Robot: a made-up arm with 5 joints.
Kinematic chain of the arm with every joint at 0, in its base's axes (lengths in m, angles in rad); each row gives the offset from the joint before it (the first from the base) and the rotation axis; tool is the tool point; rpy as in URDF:
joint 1: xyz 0.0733 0 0.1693 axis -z
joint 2: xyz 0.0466 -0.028 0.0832 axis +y
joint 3: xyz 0.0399 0 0.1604 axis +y
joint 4: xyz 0.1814 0 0.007 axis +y
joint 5: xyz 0.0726 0.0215 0 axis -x
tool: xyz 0 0 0 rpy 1.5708 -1.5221 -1.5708
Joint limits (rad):
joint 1: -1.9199..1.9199
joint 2: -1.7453..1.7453
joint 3: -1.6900..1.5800
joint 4: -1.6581..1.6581
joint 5: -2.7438..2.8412
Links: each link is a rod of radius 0.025 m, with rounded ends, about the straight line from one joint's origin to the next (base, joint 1, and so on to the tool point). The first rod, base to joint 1, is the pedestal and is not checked.
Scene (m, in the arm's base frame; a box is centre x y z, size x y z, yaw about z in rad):
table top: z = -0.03
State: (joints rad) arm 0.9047 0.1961 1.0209 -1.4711 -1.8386
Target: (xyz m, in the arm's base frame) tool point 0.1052 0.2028 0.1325
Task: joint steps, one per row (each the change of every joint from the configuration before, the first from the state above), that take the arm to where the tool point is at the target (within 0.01 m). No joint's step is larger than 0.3 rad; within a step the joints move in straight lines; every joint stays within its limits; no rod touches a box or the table.
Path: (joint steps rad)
1: -0.2939 0.0644 0.0112 0.0251 0.0000
2: -0.2939 0.0644 0.0111 0.0250 0.0000
3: -0.2939 0.0644 0.0112 0.0251 0.0000
4: -0.2939 0.0644 0.0111 0.0250 0.0000
5: -0.2939 0.0644 0.0112 0.0251 0.0000
6: -0.2939 0.0644 0.0111 0.0250 0.0000
7: -0.2939 0.0644 0.0112 0.0251 0.0000
8: -0.2938 0.0644 0.0112 0.0250 0.0000

